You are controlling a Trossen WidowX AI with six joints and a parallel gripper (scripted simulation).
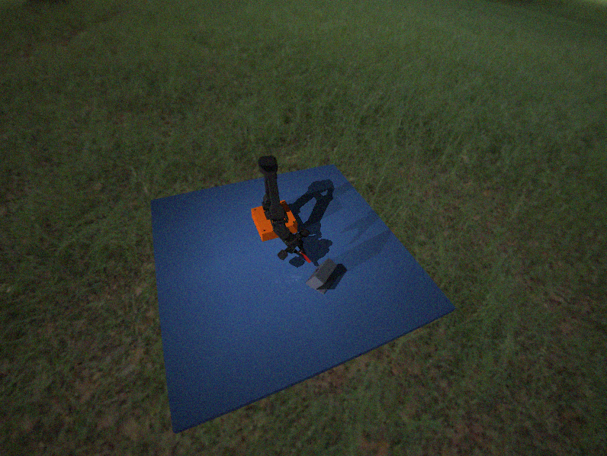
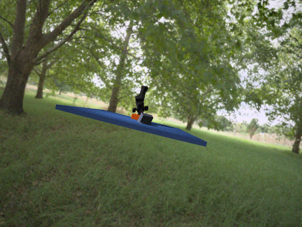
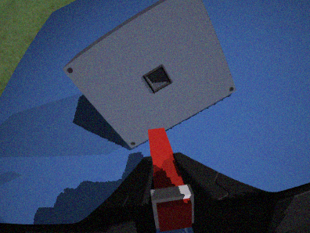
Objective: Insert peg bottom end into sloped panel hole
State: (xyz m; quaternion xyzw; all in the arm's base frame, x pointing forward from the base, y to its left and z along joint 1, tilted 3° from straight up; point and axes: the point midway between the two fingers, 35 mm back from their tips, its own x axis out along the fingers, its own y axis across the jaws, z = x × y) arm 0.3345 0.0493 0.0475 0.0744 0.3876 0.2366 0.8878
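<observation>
My gripper tip is now 100 mm short of the grey sloped panel, 50 mm to the right of it and 40 mm above it. Round my gripper tip: square peg 10 mm behind, 10 mm to the right, 10 mm above.
</observation>
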